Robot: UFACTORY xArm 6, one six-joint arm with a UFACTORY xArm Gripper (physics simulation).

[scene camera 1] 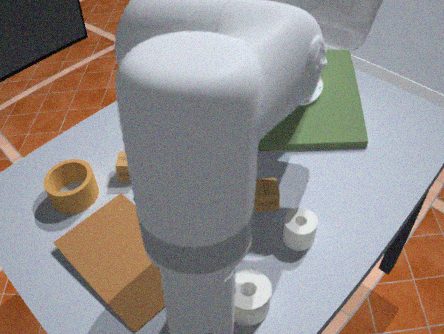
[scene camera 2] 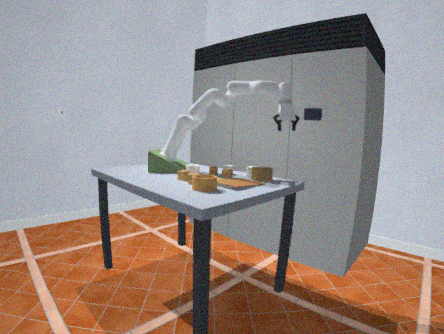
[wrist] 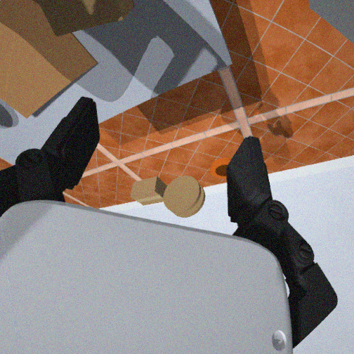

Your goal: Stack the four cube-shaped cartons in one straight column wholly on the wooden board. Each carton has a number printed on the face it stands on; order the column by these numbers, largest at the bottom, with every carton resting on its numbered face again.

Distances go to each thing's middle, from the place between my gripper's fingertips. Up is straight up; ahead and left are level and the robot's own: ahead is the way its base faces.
The brown wooden board [scene camera 1: 106, 248] lies 340 mm to the right of my hand, 290 mm below it and 60 mm behind it.
